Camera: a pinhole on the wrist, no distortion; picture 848 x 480 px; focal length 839.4 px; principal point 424.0 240.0 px. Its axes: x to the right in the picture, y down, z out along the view. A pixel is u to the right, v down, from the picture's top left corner.
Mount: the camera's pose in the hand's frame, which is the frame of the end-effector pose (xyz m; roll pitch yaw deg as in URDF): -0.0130 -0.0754 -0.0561 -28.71 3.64 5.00
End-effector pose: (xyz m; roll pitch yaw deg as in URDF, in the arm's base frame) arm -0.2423 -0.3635 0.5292 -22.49 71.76 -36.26
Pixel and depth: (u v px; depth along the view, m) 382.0 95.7 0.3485
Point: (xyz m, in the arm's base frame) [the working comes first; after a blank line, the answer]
In the camera's frame: -0.0174 -0.0599 0.3485

0.0232 -0.3809 0.6233
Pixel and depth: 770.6 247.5 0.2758
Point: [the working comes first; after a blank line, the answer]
In the camera's frame: 0.1139 0.0025 0.2758

-0.0332 -0.3528 0.4735
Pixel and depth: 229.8 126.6 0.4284
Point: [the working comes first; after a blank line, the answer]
In the camera's frame: -0.0991 -0.0579 0.4284

0.0806 -0.3496 0.7171
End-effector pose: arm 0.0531 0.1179 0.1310 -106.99 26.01 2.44
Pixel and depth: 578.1 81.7 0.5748
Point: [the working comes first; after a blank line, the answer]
In the camera's frame: 0.1055 -0.1084 0.5748

0.0223 0.5535 -0.1478
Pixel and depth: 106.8 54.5 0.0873
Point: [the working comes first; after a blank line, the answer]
In the camera's frame: -0.0330 -0.0193 0.0873

0.0310 0.1627 0.1868
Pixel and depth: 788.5 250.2 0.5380
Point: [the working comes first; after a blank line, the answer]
In the camera's frame: 0.2336 0.0065 0.5380

0.1033 0.4383 -0.2534
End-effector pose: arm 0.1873 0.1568 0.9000 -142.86 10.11 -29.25
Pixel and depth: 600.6 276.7 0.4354
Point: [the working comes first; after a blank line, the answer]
In the camera's frame: 0.0916 0.0190 0.4354

0.2344 0.1992 0.5474
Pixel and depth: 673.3 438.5 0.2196
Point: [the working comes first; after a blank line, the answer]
In the camera's frame: 0.0652 0.0519 0.2196

0.2088 0.1443 0.7588
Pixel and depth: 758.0 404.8 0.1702
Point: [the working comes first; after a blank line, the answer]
In the camera's frame: 0.0677 0.0334 0.1702

0.2253 0.1475 0.8089
